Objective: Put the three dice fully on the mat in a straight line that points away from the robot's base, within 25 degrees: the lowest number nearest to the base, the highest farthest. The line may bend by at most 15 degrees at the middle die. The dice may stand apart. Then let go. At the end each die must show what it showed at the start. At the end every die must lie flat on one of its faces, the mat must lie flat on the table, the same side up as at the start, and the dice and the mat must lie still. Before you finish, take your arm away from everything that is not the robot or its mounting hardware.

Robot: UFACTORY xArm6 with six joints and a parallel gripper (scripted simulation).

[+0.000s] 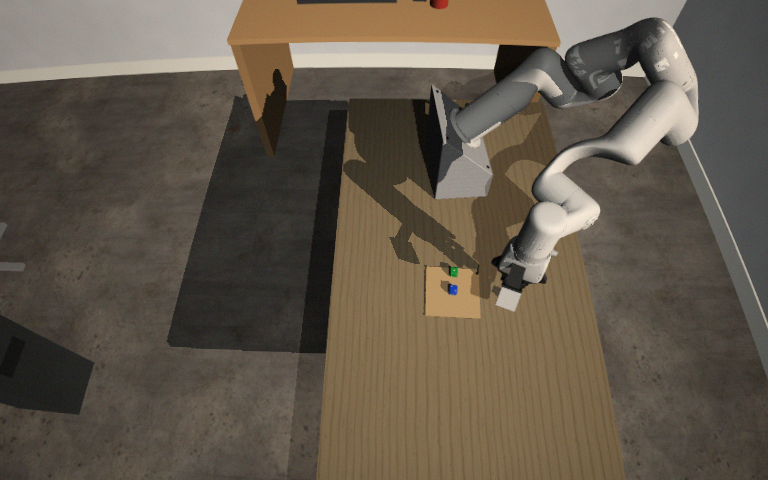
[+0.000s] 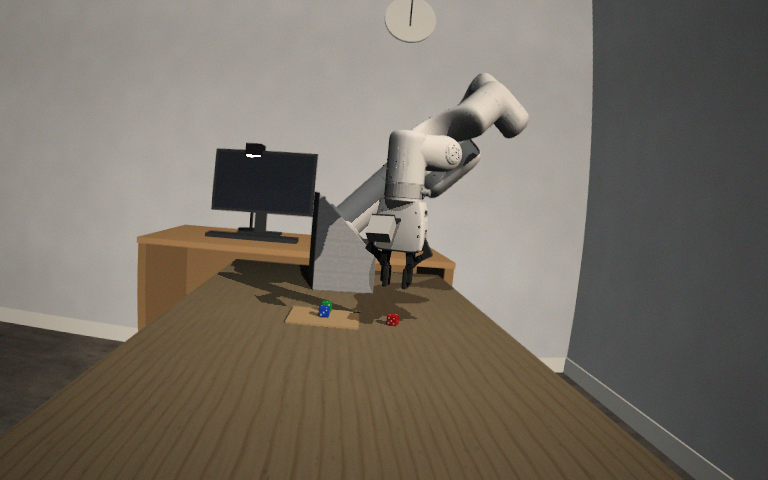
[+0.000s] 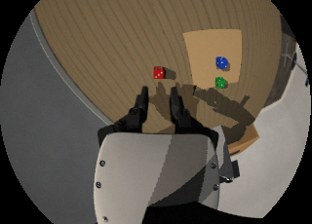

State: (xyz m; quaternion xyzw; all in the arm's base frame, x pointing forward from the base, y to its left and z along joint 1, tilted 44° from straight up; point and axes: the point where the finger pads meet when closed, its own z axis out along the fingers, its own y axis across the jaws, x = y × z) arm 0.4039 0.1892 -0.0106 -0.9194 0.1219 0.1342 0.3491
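The red die lies 90 mm below my hand. Also, from my hand: green die 140 mm to the right, 80 mm below, 50 mm behind; then tan mat 140 mm to the right, 90 mm below; then blue die 140 mm to the right, 80 mm below.
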